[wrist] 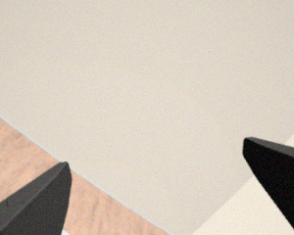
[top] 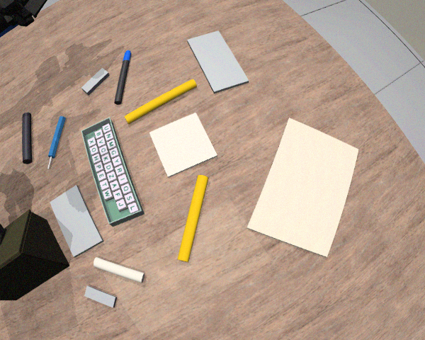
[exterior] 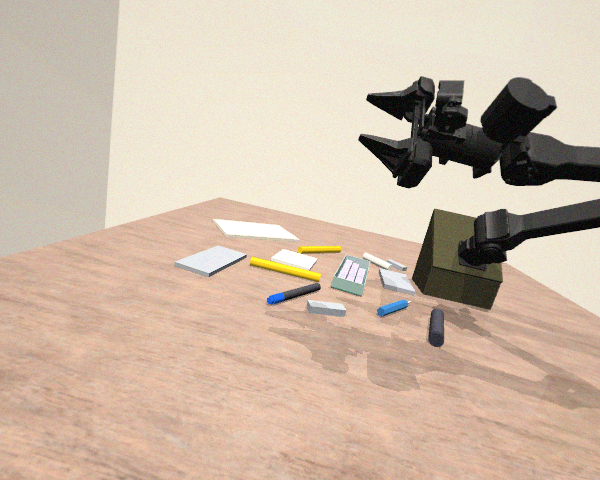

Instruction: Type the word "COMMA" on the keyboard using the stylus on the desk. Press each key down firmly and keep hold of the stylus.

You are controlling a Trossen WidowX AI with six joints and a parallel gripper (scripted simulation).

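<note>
My gripper tip is now 17 cm past the blue stylus, 10 cm to the left of it and 32 cm above it. The rest, counted from my gripper tip: blue-capped marker (6 cm ahead, 1 cm to the right, 32 cm below); small grey block (2 cm behind, 32 cm below); dark cylinder (22 cm behind, 2 cm to the right, 32 cm below).
</note>
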